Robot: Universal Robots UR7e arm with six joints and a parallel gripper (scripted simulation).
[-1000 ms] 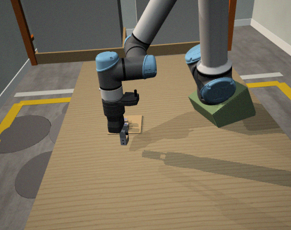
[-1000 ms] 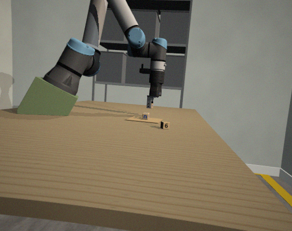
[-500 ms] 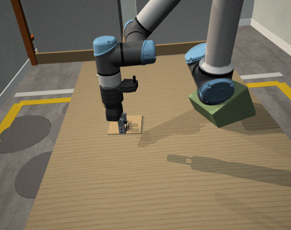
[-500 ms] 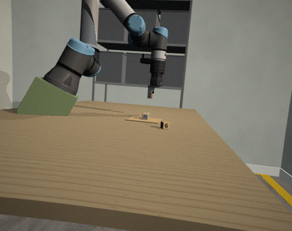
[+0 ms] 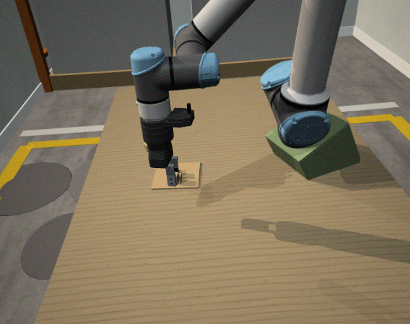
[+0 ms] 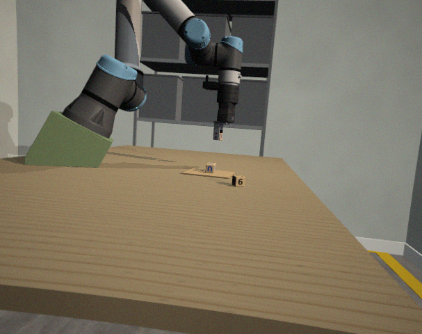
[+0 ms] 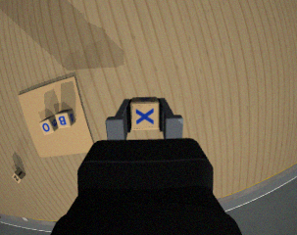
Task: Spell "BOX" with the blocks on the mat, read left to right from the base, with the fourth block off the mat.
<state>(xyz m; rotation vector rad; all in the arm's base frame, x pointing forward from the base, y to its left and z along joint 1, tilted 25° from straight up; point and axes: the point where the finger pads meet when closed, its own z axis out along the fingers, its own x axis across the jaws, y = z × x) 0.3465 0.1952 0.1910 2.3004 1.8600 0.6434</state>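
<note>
The O block lies 2 cm ahead of my hand, 18 cm to the right of it and 10 cm below it. The rest, counted from my hand: B block (1 cm ahead, 14 cm to the right, 10 cm below); X block (1 cm below); mat (2 cm ahead, 18 cm to the right, 12 cm below).
</note>
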